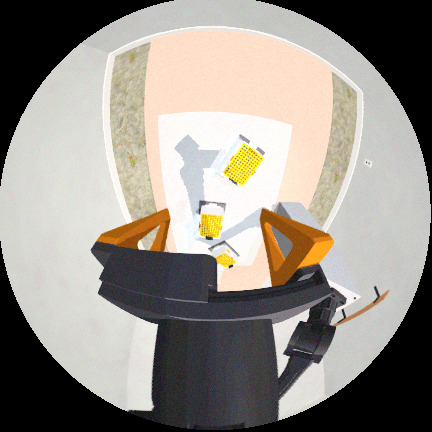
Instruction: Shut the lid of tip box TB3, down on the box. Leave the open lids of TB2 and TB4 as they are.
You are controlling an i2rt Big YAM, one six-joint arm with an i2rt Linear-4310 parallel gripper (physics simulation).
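Frame: origin at the arm's base, x down, y right, z back, level; centimetres.
Seen in the pictures: gripper, fingertip midpoint: [214, 213]; arm's base, link origin: [325, 299].
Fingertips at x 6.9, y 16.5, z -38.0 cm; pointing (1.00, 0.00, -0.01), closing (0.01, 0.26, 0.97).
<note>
Offsets run from my fingertips to a thing's top centre. Level surfaces: height alone.
Three tip boxes with yellow tip racks stand on the white mat. The largest-looking box @(dx +25.9, dy -0.1, dz +8.6 cm) [243, 164] is turned at an angle, ahead and right of centre, with dark pieces along its far edge and a pale part along its left side. A middle box @(dx +25.9, dy -25.6, dz +5.1 cm) [211, 223] shows between the fingers, with a dark-edged raised part at its far side. A third box @(dx +25.9, dy -46.3, dz +17.8 cm) [226, 257] is nearest the gripper body, partly hidden, also with a dark-edged part at its far side. Labels are unreadable, so I cannot tell which is TB3. My gripper [214, 213] is open and empty, above the boxes.
The white mat @(dx +33.4 cm) [279, 142] lies on the peach table top @(dx +33.7 cm) [240, 75]. A grey block [299, 212] stands behind the right finger. A black jointed arm [312, 340] and a brown curved strip [362, 307] show at lower right. The arm's shadow falls across the mat's left side.
</note>
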